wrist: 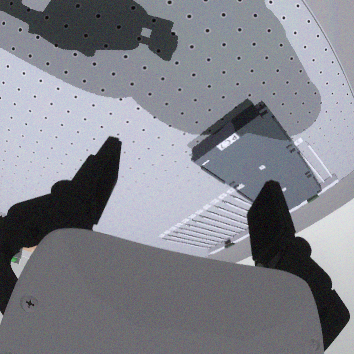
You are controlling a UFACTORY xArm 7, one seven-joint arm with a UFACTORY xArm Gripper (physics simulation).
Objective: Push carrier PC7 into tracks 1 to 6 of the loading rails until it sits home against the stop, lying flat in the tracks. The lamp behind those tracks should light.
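Places are measured from the arm's base along level axes (x ahead, y left, z up), in millimetres.
Pixels of known places: gripper, between the fingertips: (190, 178).
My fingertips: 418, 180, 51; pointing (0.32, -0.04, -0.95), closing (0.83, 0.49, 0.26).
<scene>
Behind a point stands the place of what it marks, as x, y, z.
The carrier PC7 (270, 160) @(645, 174, -93), a dark blue-grey slab with a white label, lies over the right part of the loading rails (204, 225) @(742, -59, -106) in the wrist view. It looks flat; whether it touches the stop cannot be told. Bare white tracks show to its left, and a narrow piece of rail shows to its right. A small dark block (312, 198) @(857, 185, -84) sits at the carrier's lower edge and shows no bright light; whether it is the lamp is unclear. My gripper (190, 178) @(418, 180, 51) is open and empty, well above the table. Its right finger overlaps the carrier's lower edge in the view.
The perforated light table (150, 150) @(485, 64, -106) spreads under the arm, with the arm's dark shadow across the top. Another small dark block (229, 244) @(873, -81, -86) sits at the edge of the bare tracks. The table edge curves down the right side. A partly hidden object with a green spot (15, 259) shows behind the left finger.
</scene>
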